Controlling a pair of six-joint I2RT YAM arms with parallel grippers.
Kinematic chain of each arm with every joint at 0, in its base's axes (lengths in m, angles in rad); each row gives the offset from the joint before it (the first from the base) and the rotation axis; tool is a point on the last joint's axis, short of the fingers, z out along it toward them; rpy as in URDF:
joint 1: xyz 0 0 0.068 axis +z
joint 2: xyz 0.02 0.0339 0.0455 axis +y
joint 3: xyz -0.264 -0.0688 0 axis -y
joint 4: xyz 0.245 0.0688 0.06 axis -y
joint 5: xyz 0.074 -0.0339 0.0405 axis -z
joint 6: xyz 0.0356 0 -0.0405 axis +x
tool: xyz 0 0 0 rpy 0 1.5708 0
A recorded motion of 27 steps. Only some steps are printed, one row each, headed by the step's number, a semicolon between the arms.
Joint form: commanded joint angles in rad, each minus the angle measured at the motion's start. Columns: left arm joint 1, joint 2, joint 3, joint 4, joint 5, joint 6; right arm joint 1, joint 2, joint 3, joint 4, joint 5, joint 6.
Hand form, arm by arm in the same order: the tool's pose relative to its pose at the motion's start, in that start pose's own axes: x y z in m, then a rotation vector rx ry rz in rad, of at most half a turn. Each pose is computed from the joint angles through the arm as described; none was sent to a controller.
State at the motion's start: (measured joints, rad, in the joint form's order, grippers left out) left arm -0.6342 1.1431 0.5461 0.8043 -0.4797 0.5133; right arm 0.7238 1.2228 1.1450 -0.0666 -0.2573 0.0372
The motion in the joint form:
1: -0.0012 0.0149 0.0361 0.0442 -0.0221 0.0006; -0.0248 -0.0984 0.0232 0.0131 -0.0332 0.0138
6: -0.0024 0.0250 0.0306 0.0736 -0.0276 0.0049; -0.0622 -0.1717 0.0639 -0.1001 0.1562 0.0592
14: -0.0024 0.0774 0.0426 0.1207 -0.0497 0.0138; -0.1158 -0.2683 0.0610 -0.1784 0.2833 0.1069
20: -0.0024 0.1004 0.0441 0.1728 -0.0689 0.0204; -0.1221 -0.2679 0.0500 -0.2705 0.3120 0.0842
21: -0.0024 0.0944 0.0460 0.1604 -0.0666 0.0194; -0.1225 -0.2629 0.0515 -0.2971 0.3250 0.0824
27: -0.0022 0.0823 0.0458 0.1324 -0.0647 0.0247; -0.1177 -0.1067 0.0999 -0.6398 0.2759 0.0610
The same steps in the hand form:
1: -0.0119 0.0039 0.0056 -0.0465 -0.0398 -0.0305; -0.0296 0.0048 -0.0346 -0.0141 -0.1297 -0.0208
6: -0.0108 0.0029 0.0058 -0.0562 -0.0480 -0.0331; -0.0441 -0.0016 -0.0656 0.2086 -0.1486 0.0394
14: -0.0074 -0.0023 0.0129 -0.0783 -0.0415 -0.0283; -0.0488 -0.0056 -0.1015 0.3832 -0.1871 0.0958
20: -0.0073 -0.0030 0.0152 -0.1082 -0.0543 -0.0375; -0.0353 -0.0091 -0.0996 0.4281 -0.0831 0.0928
21: -0.0081 -0.0025 0.0148 -0.1042 -0.0522 -0.0361; -0.0322 -0.0102 -0.0984 0.4437 -0.0538 0.0960
27: -0.0081 -0.0018 0.0137 -0.0959 -0.0407 -0.0228; 0.0123 -0.0220 -0.0630 0.4108 0.4005 0.1530

